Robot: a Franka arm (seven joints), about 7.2 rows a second.
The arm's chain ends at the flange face. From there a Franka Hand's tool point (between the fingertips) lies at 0.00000 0.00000 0.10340 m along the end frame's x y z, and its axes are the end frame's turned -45 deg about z.
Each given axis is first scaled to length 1.
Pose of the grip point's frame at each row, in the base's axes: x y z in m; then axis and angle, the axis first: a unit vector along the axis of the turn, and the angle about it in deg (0 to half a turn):
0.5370 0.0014 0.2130 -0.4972 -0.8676 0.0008 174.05
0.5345 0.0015 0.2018 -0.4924 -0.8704 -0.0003 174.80
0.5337 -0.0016 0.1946 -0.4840 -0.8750 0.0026 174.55
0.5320 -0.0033 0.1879 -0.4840 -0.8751 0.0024 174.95
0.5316 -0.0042 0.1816 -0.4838 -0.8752 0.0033 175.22
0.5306 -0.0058 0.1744 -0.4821 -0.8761 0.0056 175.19
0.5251 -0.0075 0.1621 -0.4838 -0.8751 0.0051 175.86
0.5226 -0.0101 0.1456 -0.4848 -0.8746 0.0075 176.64
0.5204 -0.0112 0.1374 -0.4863 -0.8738 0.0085 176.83
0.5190 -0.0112 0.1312 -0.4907 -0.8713 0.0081 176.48
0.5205 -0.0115 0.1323 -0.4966 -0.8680 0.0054 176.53
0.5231 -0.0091 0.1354 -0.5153 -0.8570 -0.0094 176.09
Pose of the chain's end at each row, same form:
0.5464 -0.0038 0.3158 -0.7912 -0.6112 0.0206 174.54
0.5426 -0.0032 0.3048 -0.7879 -0.6156 0.0171 175.18
0.5426 -0.0059 0.2975 -0.7819 -0.6231 0.0206 175.08
0.5402 -0.0073 0.2909 -0.7819 -0.6231 0.0191 175.44
0.5395 -0.0078 0.2846 -0.7817 -0.6233 0.0190 175.73
0.5388 -0.0090 0.2774 -0.7805 -0.6248 0.0212 175.80
0.5321 -0.0102 0.2652 -0.7818 -0.6233 0.0185 176.40
0.5287 -0.0117 0.2488 -0.7825 -0.6224 0.0182 177.22
0.5263 -0.0124 0.2406 -0.7835 -0.6211 0.0184 177.44
0.5254 -0.0129 0.2344 -0.7867 -0.6171 0.0192 177.10
0.5265 -0.0136 0.2355 -0.7908 -0.6118 0.0166 177.03
0.5281 -0.0144 0.2385 -0.8040 -0.5946 0.0044 175.98

